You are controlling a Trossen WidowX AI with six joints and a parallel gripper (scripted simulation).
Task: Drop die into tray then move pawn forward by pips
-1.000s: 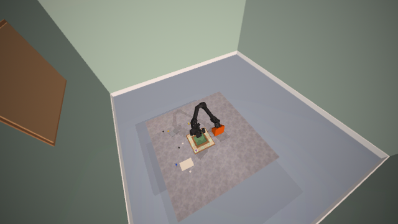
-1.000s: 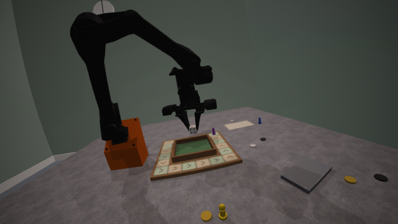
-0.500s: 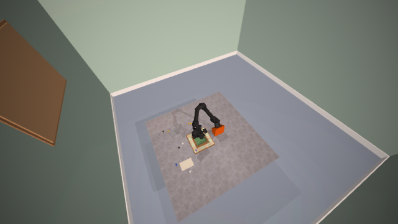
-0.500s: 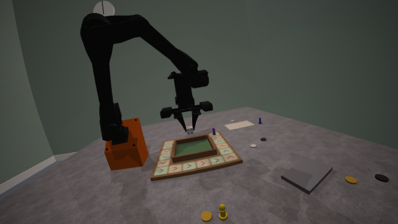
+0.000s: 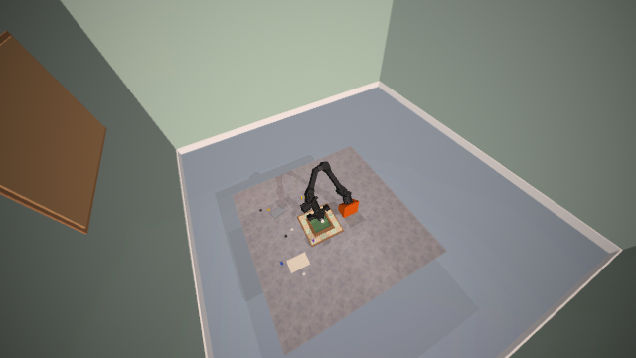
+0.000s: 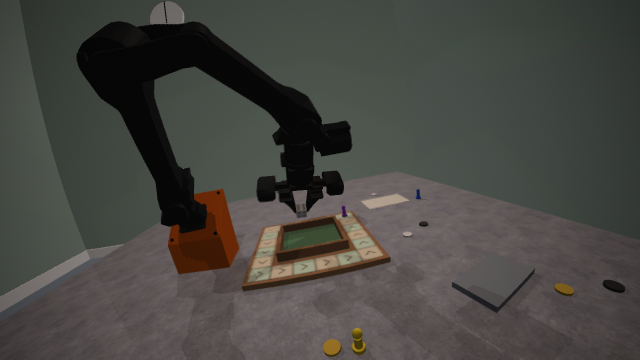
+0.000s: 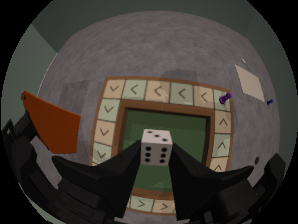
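Now: gripper tip 130 mm short of the purple pawn, 80 mm to the right of it and 60 mm above it. Also, from my gripper tip: green dice tray (80 mm below, 20 mm to the right, 10 mm ahead); then white die (right at my gripper tip); then yellow pawn (320 mm to the right, 70 mm below, 30 mm ahead).
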